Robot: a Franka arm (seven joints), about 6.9 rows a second.
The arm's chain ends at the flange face. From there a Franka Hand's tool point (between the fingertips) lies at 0.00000 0.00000 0.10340 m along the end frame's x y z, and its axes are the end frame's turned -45 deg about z.
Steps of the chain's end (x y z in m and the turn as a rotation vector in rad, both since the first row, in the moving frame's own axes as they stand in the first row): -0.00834 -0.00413 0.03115 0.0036 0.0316 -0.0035; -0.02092 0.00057 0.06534 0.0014 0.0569 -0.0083; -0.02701 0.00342 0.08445 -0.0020 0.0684 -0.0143; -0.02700 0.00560 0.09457 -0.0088 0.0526 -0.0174; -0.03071 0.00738 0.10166 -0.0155 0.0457 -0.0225; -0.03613 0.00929 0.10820 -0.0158 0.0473 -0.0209; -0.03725 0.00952 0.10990 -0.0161 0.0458 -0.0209; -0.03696 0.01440 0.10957 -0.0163 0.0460 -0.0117; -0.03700 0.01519 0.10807 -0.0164 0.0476 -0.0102; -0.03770 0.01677 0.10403 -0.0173 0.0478 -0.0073; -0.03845 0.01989 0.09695 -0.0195 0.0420 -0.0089; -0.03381 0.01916 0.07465 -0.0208 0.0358 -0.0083
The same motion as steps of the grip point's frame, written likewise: -0.00040 -0.00678 0.03110 -0.0198 0.0249 -0.0035; -0.01092 -0.01035 0.06517 -0.0392 0.0412 -0.0083; -0.01663 -0.01157 0.08421 -0.0498 0.0470 -0.0143; -0.01981 -0.01067 0.09442 -0.0434 0.0310 -0.0174; -0.02468 -0.01205 0.10154 -0.0433 0.0214 -0.0225; -0.02977 -0.01439 0.10807 -0.0446 0.0223 -0.0209; -0.03085 -0.01511 0.10978 -0.0438 0.0210 -0.0209; -0.03412 -0.01141 0.10945 -0.0441 0.0210 -0.0117; -0.03460 -0.01076 0.10794 -0.0453 0.0221 -0.0102; -0.03627 -0.01005 0.10390 -0.0460 0.0216 -0.0073; -0.03959 -0.00864 0.09684 -0.0435 0.0159 -0.0089; -0.03634 -0.00623 0.07456 -0.0400 0.0106 -0.0083
